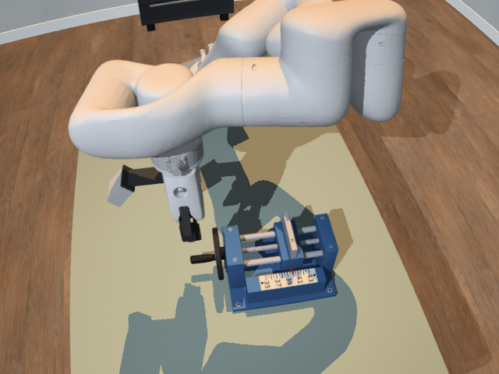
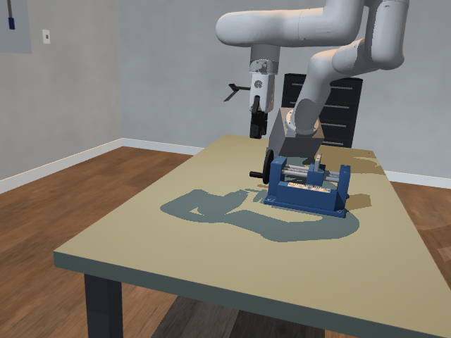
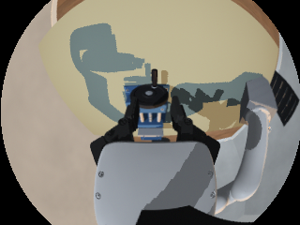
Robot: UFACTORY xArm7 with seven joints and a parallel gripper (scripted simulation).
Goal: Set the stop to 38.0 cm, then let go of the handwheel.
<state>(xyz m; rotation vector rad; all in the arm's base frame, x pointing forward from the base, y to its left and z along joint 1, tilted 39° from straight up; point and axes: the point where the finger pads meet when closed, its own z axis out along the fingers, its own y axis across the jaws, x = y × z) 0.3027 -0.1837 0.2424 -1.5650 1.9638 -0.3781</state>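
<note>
Right now my hand is 1 cm short of the handwheel, 2 cm to the right of it and 12 cm above it. Round my hand: stop plate 5 cm ahead, 16 cm to the left, 8 cm below.
</note>
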